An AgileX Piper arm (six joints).
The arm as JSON. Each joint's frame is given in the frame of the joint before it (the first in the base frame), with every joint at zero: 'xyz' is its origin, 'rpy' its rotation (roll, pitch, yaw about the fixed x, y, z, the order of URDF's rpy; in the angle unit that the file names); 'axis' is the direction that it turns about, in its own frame. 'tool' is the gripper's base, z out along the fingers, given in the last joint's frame.
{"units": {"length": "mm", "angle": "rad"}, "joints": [
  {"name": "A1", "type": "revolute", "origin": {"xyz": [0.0, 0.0, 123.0], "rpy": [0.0, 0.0, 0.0]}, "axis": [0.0, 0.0, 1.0]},
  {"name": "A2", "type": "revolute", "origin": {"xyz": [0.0, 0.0, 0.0], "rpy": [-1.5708, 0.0, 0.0]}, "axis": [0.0, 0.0, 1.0]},
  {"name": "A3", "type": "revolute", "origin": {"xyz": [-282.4, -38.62, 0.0], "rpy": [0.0, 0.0, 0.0]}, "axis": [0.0, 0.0, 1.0]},
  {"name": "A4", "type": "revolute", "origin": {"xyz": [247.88, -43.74, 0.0], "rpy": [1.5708, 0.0, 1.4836]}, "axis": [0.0, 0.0, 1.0]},
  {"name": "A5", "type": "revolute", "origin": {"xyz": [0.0, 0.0, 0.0], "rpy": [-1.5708, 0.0, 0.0]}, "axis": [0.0, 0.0, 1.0]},
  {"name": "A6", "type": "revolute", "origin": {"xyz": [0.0, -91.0, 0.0], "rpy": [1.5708, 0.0, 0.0]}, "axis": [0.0, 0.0, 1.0]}
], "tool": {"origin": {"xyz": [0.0, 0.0, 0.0], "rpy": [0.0, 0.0, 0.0]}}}
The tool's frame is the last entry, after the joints.
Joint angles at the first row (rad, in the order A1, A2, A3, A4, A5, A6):
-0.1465, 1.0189, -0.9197, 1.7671, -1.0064, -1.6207
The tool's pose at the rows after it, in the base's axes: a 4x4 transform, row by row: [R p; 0 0 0 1], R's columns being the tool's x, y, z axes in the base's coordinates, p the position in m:
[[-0.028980 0.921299 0.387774 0.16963], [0.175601 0.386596 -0.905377 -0.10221], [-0.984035 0.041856 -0.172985 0.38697], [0 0 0 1]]
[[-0.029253 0.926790 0.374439 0.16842], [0.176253 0.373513 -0.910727 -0.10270], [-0.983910 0.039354 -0.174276 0.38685], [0 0 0 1]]
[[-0.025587 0.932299 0.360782 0.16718], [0.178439 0.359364 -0.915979 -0.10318], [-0.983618 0.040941 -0.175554 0.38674], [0 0 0 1]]
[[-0.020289 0.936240 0.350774 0.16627], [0.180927 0.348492 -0.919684 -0.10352], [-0.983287 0.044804 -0.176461 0.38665], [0 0 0 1]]
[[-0.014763 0.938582 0.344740 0.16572], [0.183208 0.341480 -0.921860 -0.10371], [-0.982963 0.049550 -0.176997 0.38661], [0 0 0 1]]
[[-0.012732 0.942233 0.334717 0.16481], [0.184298 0.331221 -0.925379 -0.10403], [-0.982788 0.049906 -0.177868 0.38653], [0 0 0 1]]
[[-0.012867 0.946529 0.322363 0.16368], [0.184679 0.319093 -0.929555 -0.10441], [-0.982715 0.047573 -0.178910 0.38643], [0 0 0 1]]
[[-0.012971 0.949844 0.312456 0.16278], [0.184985 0.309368 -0.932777 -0.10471], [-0.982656 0.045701 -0.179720 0.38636], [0 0 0 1]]
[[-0.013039 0.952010 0.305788 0.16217], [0.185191 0.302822 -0.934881 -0.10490], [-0.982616 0.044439 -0.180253 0.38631], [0 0 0 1]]
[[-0.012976 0.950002 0.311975 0.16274], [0.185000 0.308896 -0.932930 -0.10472], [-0.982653 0.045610 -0.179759 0.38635], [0 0 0 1]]
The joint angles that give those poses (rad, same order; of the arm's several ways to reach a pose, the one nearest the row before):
-0.1465, 1.0188, -0.9197, 1.7671, -1.0265, -1.6206
-0.1465, 1.0188, -0.9197, 1.7671, -1.0409, -1.6206
-0.1465, 1.0189, -0.9198, 1.7671, -1.0556, -1.6164
-0.1465, 1.0189, -0.9197, 1.7671, -1.0663, -1.6105
-0.1465, 1.0189, -0.9198, 1.7671, -1.0728, -1.6045
-0.1465, 1.0189, -0.9198, 1.7671, -1.0834, -1.6023
-0.1465, 1.0188, -0.9197, 1.7671, -1.0965, -1.6022
-0.1465, 1.0189, -0.9197, 1.7671, -1.1069, -1.6023
-0.1465, 1.0188, -0.9197, 1.7671, -1.1139, -1.6023
-0.1465, 1.0189, -0.9197, 1.7670, -1.1075, -1.6022

